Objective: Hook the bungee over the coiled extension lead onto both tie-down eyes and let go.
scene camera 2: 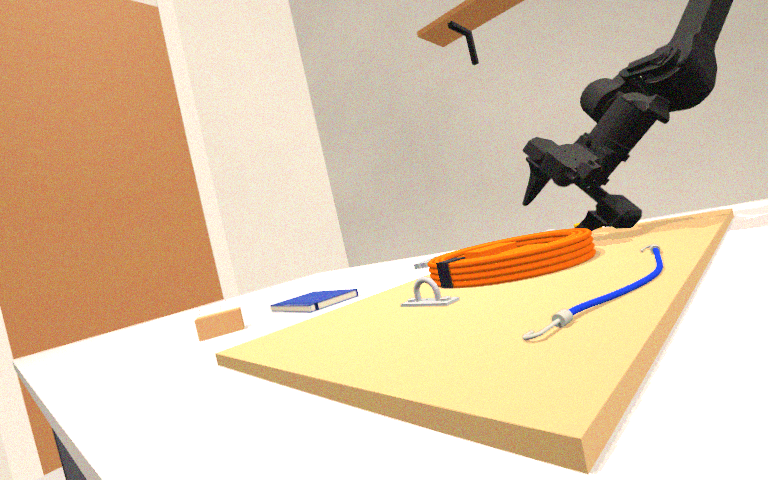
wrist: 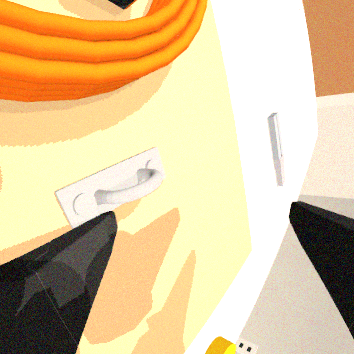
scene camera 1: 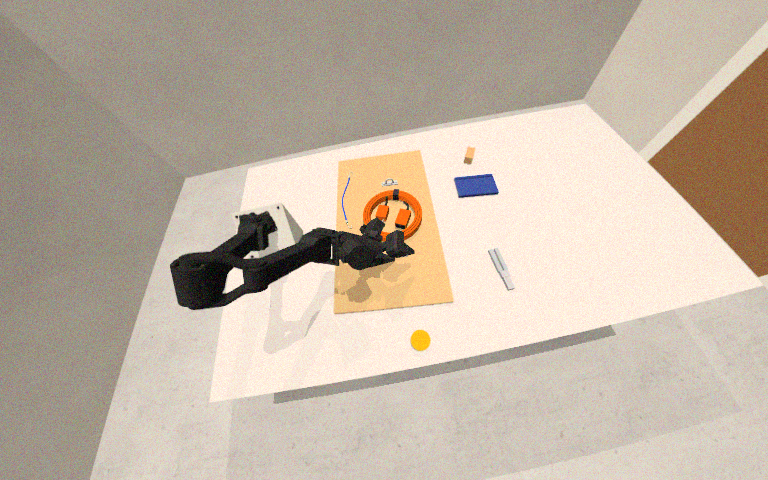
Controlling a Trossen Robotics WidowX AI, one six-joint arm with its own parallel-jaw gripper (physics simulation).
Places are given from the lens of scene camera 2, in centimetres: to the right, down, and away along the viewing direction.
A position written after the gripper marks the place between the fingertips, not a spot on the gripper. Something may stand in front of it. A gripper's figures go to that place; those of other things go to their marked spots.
gripper (scene camera 2: 543, 223): 25, -3, 60
tan board (scene camera 2: 464, 370): 4, 7, 19
orange coiled extension lead (scene camera 2: 523, 257): 14, 2, 38
The marked spots on the tan board and the orange coiled extension lead are 22 cm apart.
